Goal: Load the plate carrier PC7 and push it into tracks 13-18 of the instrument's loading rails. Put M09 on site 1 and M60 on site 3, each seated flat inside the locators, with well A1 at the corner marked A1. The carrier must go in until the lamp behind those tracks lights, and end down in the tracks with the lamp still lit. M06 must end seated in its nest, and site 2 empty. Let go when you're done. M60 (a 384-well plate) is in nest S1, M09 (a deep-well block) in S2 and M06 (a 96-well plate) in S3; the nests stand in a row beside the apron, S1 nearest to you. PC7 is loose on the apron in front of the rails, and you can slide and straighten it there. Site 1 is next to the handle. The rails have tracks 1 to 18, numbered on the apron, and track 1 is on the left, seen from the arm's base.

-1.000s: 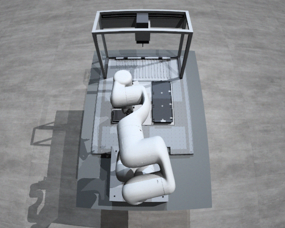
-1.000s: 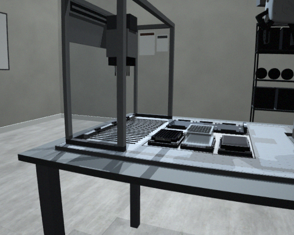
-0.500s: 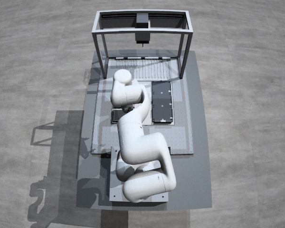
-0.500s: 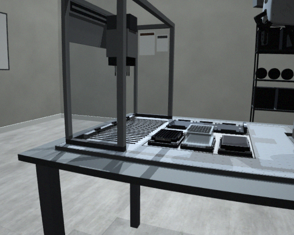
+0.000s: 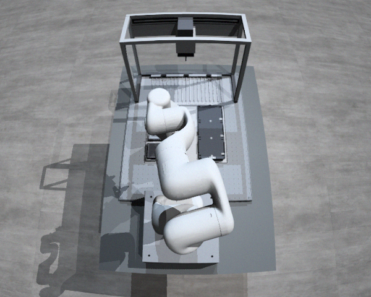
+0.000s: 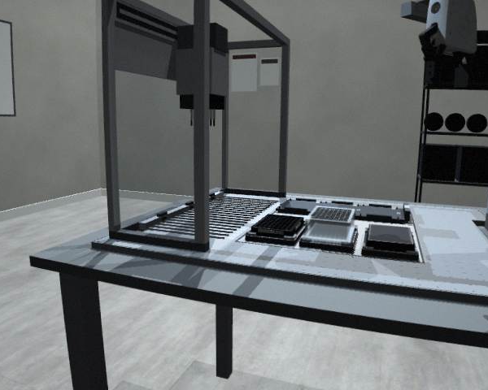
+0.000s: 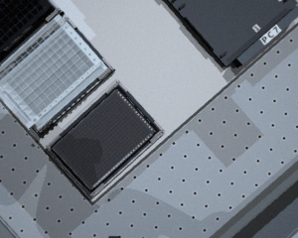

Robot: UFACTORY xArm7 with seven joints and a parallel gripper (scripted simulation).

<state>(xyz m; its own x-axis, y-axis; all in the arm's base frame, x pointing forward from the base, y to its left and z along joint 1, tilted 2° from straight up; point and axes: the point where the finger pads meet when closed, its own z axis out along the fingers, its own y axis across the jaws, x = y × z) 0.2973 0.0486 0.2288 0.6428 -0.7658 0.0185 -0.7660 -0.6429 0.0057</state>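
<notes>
Right now the nest S1 is 310 mm below my hand, 90 mm ahead of it and 30 mm to the left of it. The rest, counted from my hand: deep-well block M09 (280 mm below, 210 mm ahead, 10 mm to the left); then nest S2 (310 mm below, 210 mm ahead, 10 mm to the left); then plate carrier PC7 (300 mm below, 250 mm to the right, 170 mm ahead).
</notes>
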